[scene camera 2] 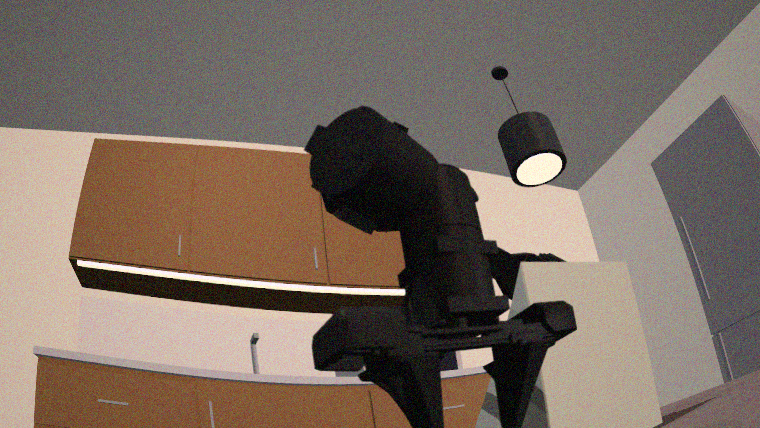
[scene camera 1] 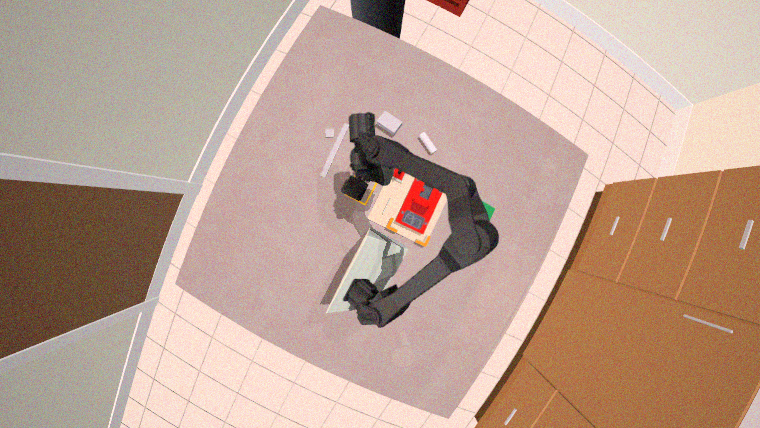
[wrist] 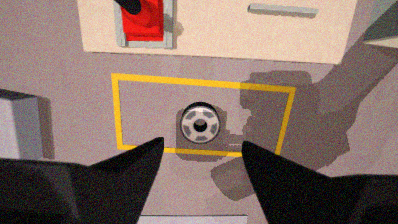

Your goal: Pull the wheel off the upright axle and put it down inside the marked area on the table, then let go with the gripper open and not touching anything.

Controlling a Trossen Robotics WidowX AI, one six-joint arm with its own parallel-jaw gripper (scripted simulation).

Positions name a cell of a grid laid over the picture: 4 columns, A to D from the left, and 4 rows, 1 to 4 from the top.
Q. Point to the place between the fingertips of the gripper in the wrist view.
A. C3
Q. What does the gripper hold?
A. Nothing.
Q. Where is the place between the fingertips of the gripper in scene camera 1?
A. At B2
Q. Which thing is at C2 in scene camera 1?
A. A red plate.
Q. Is the gripper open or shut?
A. Open.
